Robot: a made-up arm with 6 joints.
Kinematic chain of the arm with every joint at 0, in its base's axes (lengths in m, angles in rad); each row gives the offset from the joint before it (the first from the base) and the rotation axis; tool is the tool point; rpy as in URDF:
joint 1: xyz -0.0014 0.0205 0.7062 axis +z
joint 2: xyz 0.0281 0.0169 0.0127 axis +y
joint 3: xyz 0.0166 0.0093 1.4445 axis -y
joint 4: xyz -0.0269 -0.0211 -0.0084 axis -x
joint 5: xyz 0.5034 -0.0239 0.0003 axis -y
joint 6: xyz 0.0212 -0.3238 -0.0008 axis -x
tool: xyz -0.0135 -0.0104 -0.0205 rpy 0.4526 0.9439 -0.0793
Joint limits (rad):
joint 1: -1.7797..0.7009
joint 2: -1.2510..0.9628
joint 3: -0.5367..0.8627
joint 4: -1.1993..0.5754
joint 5: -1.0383..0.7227
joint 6: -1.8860..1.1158
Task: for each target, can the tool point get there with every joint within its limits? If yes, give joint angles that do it. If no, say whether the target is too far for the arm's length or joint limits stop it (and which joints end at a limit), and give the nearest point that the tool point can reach.
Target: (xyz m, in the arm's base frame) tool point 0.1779 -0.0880 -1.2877
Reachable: no: joint limits stop it (at a limit: joint 2, joint 4, joint 5) | nearest point 0.8754 -0.5101 0.9609 | short by 2.392 m
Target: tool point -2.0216 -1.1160 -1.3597
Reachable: no: too far | nearest point -0.5642 -1.1682 1.0006 | short by 2.774 m
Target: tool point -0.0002 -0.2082 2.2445
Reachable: yes | joints -0.3391 -0.3525 0.4778 -0.8239 -0.1628 -0.3435
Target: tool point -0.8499 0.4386 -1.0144
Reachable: no: joint limits stop it (at a limit: joint 2, joint 3, joint 4, joint 5) | nearest point -0.6869 0.3583 1.2272 | short by 2.249 m
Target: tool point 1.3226 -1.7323 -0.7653
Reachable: no: too far | nearest point 0.8803 -1.1468 0.9725 | short by 1.886 m
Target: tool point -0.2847 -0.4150 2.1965
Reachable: yes | joints 0.3123 -0.6144 0.2812 -0.2671 -0.7139 -0.3286
